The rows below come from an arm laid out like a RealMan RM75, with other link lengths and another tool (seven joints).
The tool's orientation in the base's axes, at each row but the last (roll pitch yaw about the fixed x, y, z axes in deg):
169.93, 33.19, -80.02
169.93, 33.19, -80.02
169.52, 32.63, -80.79
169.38, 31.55, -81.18
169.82, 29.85, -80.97
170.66, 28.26, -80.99
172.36, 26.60, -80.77
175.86, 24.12, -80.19
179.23, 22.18, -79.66
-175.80, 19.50, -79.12
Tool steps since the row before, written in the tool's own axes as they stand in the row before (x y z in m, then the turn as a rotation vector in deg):
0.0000, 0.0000, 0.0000, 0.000, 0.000, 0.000
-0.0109, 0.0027, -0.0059, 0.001, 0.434, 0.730
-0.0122, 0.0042, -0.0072, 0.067, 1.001, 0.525
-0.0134, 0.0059, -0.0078, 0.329, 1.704, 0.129
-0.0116, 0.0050, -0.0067, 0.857, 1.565, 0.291
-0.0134, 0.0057, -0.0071, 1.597, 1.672, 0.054
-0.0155, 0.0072, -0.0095, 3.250, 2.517, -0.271
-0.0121, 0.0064, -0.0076, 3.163, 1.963, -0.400
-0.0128, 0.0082, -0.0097, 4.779, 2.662, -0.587
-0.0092, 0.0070, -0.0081, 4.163, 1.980, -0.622
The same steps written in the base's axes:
0.0000, 0.0000, 0.0000, 0.000, 0.000, 0.000
-0.0026, 0.0053, 0.0112, -0.607, 0.250, -0.539
-0.0038, 0.0055, 0.0132, -1.086, -0.051, -0.318
-0.0054, 0.0061, 0.0145, -1.620, -0.634, -0.013
-0.0047, 0.0057, 0.0123, -1.456, -0.979, -0.435
-0.0057, 0.0072, 0.0133, -1.402, -1.751, -0.564
-0.0073, 0.0082, 0.0162, -1.917, -3.529, -0.916
-0.0071, 0.0066, 0.0123, -1.371, -3.391, -0.799
-0.0094, 0.0066, 0.0139, -1.774, -5.061, -1.228
-0.0086, 0.0046, 0.0102, -1.213, -4.391, -0.942

